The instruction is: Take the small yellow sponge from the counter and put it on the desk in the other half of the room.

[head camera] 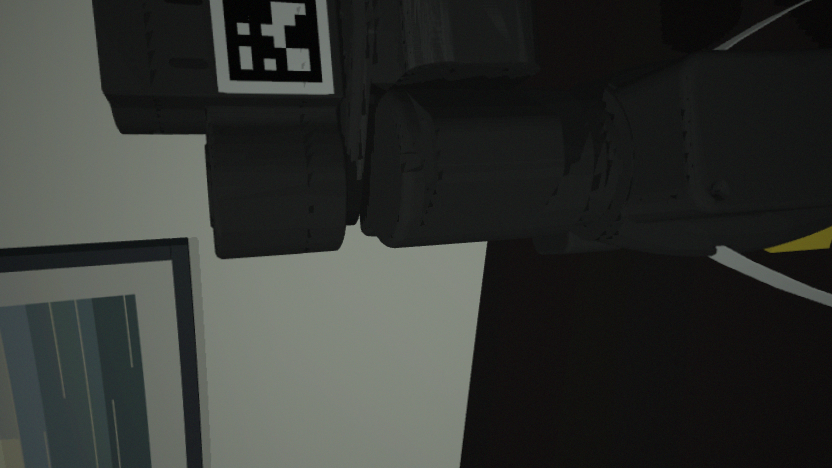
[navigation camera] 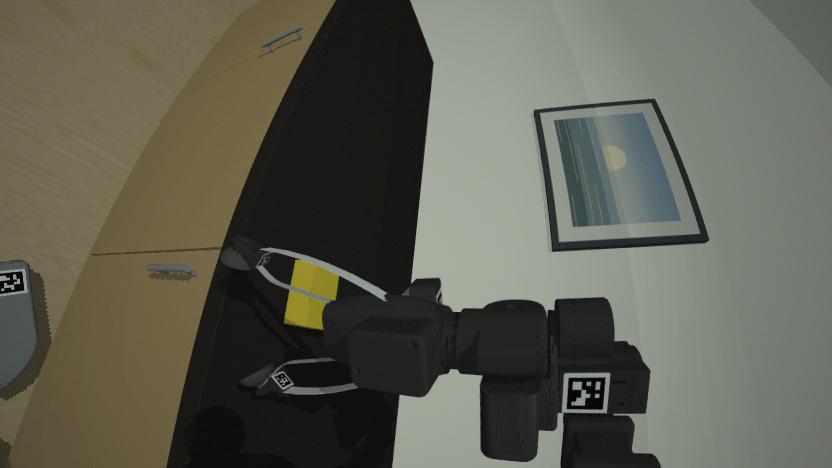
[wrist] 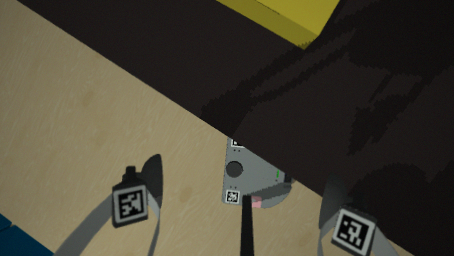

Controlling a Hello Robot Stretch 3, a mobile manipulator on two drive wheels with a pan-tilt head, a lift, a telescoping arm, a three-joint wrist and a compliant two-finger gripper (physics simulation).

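Places are measured from the robot's base along level axes (x ahead, y left, z up), in centimetres.
Where they show: gripper, fingertip midpoint: [navigation camera: 237, 316] [wrist: 241, 182]; robot's base at its link origin: [wrist: 236, 160].
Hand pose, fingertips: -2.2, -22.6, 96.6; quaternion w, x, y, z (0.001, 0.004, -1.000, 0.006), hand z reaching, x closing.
Observation:
Each offset is from my fingertips to the top centre of the thing, as dx, dy, dz. "pt": to the spot under its first point. Level surfaces: height alone.
The yellow sponge @[-1.5, -16.8, -1.0] [head camera: 811, 241] [navigation camera: 305, 314] [wrist: 300, 15] lies on the dark counter @[dz -5.5] [head camera: 581, 360] [navigation camera: 349, 145] [wrist: 125, 40]. In the wrist view it is cut off by the top edge, and in the head view only a corner shows beside the wrist. My gripper [navigation camera: 247, 317] [wrist: 241, 182] is open and empty, its two fingers wide apart. In the navigation view the sponge shows between the finger straps, partly behind the upper one and the gripper body. In the wrist view the fingertips are below the sponge, near the counter's front edge. The desk does not show.
Wooden cabinet fronts [navigation camera: 168, 192] with metal handles @[pt +4.5, -3.0, -20.8] [navigation camera: 168, 268] are below the counter. My grey base [navigation camera: 17, 331] [wrist: 255, 175] stands on the wooden floor @[dz -96.5] [navigation camera: 87, 98] [wrist: 85, 130] in front. A framed picture [head camera: 75, 360] [navigation camera: 616, 186] hangs on the wall behind. A blue surface [wrist: 22, 244] shows at lower left in the wrist view.

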